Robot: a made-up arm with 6 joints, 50 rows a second.
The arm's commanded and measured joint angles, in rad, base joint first. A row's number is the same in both.
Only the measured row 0 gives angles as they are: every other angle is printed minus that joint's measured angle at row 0.
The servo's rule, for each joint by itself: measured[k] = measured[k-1] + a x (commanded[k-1-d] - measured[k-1]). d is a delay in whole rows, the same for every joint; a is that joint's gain. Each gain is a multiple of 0.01, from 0.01 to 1. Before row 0 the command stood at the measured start. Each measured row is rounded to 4 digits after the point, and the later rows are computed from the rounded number. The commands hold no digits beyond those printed.
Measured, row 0:
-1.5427, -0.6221, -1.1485, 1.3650, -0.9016, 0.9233
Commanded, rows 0 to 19:
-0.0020, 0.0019, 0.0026, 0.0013, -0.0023, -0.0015
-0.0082, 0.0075, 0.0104, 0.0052, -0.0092, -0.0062
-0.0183, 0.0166, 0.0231, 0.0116, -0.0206, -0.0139
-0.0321, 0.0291, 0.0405, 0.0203, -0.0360, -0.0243
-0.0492, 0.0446, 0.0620, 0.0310, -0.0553, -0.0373
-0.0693, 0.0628, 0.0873, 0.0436, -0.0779, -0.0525
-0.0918, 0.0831, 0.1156, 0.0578, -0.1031, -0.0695
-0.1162, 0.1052, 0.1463, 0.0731, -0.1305, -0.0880
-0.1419, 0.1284, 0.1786, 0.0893, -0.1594, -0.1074
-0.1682, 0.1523, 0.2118, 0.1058, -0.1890, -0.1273
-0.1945, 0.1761, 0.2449, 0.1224, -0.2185, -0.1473
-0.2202, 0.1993, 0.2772, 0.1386, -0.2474, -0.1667
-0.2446, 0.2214, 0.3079, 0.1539, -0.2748, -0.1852
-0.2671, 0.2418, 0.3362, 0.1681, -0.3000, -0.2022
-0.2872, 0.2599, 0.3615, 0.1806, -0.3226, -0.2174
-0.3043, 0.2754, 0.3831, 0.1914, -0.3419, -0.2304
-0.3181, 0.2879, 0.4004, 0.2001, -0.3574, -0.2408
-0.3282, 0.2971, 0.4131, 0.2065, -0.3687, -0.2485
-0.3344, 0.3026, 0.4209, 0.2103, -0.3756, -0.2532
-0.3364, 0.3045, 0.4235, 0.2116, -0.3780, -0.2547
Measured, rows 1 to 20:
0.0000, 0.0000, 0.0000, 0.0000, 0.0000, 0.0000
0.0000, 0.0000, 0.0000, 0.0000, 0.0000, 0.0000
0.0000, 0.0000, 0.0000, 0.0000, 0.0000, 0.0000
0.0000, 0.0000, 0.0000, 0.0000, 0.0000, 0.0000
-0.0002, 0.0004, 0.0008, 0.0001, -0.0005, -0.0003
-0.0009, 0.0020, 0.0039, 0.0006, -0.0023, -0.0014
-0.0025, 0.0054, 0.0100, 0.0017, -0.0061, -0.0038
-0.0052, 0.0109, 0.0198, 0.0036, -0.0124, -0.0077
-0.0092, 0.0187, 0.0333, 0.0063, -0.0214, -0.0133
-0.0146, 0.0288, 0.0506, 0.0100, -0.0333, -0.0207
-0.0215, 0.0413, 0.0714, 0.0148, -0.0480, -0.0300
-0.0300, 0.0560, 0.0954, 0.0206, -0.0653, -0.0410
-0.0401, 0.0727, 0.1220, 0.0275, -0.0851, -0.0536
-0.0516, 0.0910, 0.1507, 0.0353, -0.1069, -0.0676
-0.0645, 0.1106, 0.1808, 0.0440, -0.1303, -0.0827
-0.0785, 0.1310, 0.2116, 0.0535, -0.1549, -0.0987
-0.0934, 0.1518, 0.2424, 0.0635, -0.1801, -0.1151
-0.1090, 0.1725, 0.2724, 0.0740, -0.2053, -0.1316
-0.1250, 0.1926, 0.3009, 0.0847, -0.2299, -0.1479
-0.1411, 0.2116, 0.3272, 0.0954, -0.2534, -0.1636
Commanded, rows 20 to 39:
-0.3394, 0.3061, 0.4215, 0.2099, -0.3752, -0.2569
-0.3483, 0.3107, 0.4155, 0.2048, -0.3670, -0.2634
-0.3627, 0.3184, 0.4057, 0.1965, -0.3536, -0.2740
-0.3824, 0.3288, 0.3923, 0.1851, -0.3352, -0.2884
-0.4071, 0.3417, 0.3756, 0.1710, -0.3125, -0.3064
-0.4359, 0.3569, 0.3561, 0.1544, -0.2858, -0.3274
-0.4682, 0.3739, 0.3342, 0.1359, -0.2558, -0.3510
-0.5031, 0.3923, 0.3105, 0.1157, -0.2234, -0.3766
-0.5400, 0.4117, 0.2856, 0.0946, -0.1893, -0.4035
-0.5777, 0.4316, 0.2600, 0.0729, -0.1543, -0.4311
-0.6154, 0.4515, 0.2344, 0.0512, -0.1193, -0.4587
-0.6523, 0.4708, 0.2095, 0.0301, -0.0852, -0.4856
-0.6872, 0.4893, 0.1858, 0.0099, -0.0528, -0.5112
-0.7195, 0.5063, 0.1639, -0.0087, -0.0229, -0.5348
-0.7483, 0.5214, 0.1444, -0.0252, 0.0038, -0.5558
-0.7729, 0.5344, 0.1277, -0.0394, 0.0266, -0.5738
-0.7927, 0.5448, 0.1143, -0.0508, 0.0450, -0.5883
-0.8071, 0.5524, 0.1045, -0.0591, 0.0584, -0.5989
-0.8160, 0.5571, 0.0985, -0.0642, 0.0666, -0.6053
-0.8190, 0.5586, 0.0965, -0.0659, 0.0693, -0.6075
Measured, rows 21 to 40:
-0.1570, 0.2291, 0.3506, 0.1059, -0.2752, -0.1783
-0.1724, 0.2447, 0.3706, 0.1160, -0.2948, -0.1916
-0.1870, 0.2580, 0.3867, 0.1254, -0.3118, -0.2033
-0.2004, 0.2687, 0.3985, 0.1340, -0.3257, -0.2131
-0.2129, 0.2773, 0.4059, 0.1416, -0.3361, -0.2214
-0.2251, 0.2850, 0.4090, 0.1479, -0.3426, -0.2294
-0.2375, 0.2927, 0.4079, 0.1528, -0.3449, -0.2379
-0.2505, 0.3010, 0.4029, 0.1560, -0.3429, -0.2475
-0.2646, 0.3104, 0.3942, 0.1575, -0.3365, -0.2587
-0.2800, 0.3211, 0.3820, 0.1572, -0.3259, -0.2718
-0.2969, 0.3332, 0.3667, 0.1551, -0.3112, -0.2868
-0.3155, 0.3468, 0.3487, 0.1512, -0.2928, -0.3039
-0.3357, 0.3617, 0.3285, 0.1455, -0.2711, -0.3228
-0.3575, 0.3778, 0.3066, 0.1382, -0.2466, -0.3434
-0.3807, 0.3948, 0.2835, 0.1295, -0.2199, -0.3653
-0.4051, 0.4123, 0.2598, 0.1196, -0.1916, -0.3882
-0.4305, 0.4300, 0.2361, 0.1086, -0.1625, -0.4116
-0.4565, 0.4475, 0.2130, 0.0969, -0.1332, -0.4350
-0.4828, 0.4645, 0.1910, 0.0847, -0.1044, -0.4580
-0.5089, 0.4806, 0.1707, 0.0723, -0.0769, -0.4800

